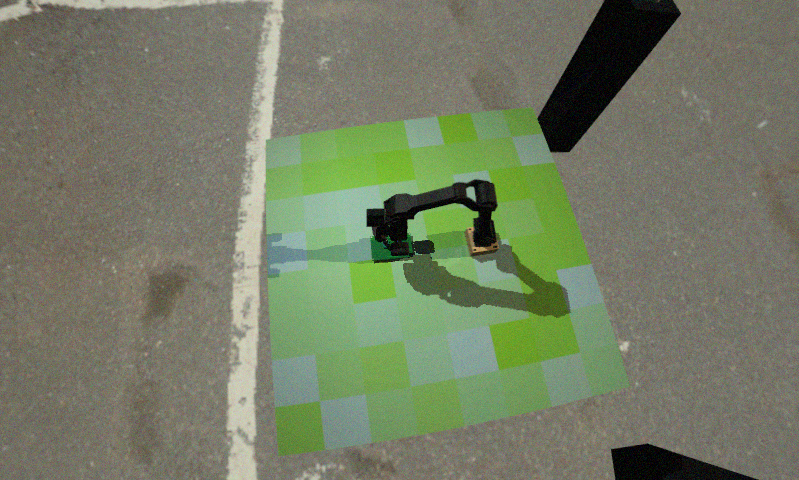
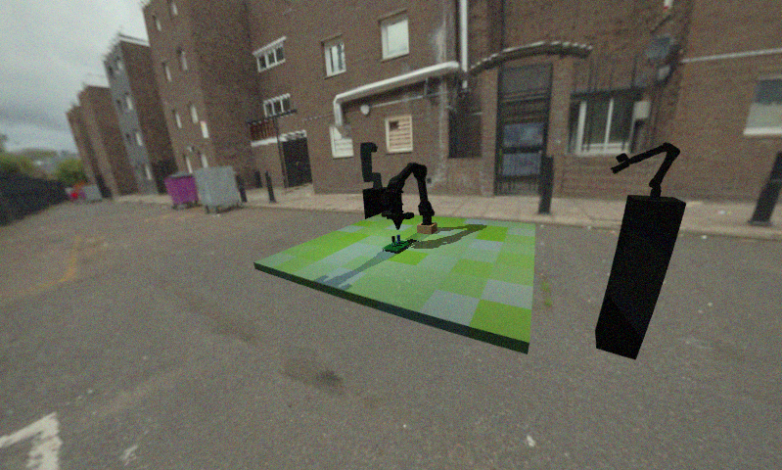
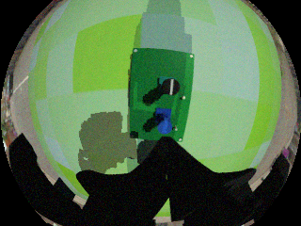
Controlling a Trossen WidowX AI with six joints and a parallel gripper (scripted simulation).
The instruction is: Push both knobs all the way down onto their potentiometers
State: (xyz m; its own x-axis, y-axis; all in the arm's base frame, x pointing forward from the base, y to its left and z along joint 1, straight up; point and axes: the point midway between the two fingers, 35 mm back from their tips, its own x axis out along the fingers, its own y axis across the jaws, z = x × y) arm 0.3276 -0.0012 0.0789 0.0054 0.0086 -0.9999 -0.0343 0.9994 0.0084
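My gripper tip is 50 mm above the blue knob. The rest, counted from my gripper tip: round dark knob 50 mm ahead, 40 mm below.
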